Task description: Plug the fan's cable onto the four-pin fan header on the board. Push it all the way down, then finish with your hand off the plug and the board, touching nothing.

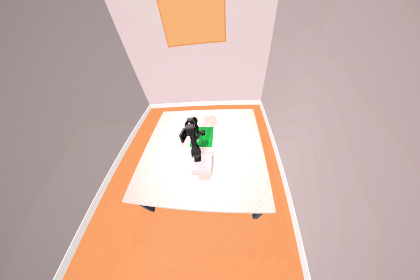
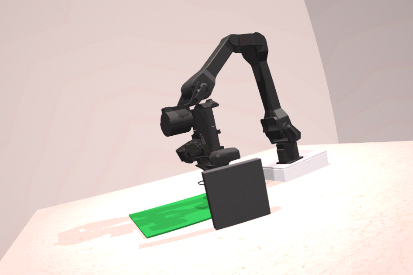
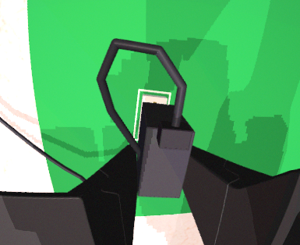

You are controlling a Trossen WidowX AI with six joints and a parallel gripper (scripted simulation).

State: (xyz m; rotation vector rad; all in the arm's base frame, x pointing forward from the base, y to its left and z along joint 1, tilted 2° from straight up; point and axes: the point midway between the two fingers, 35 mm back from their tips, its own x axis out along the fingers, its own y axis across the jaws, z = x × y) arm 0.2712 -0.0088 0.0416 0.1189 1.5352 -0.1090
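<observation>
The dark fan plug lies 1 cm ahead of my gripper tip and 1 cm above it. Also, from my gripper tip: white four-pin header (1 cm ahead, 4 cm below); dark square fan (6 cm ahead, 14 cm to the left, 2 cm above); green board (6 cm ahead, 5 cm to the right, 6 cm below).
</observation>
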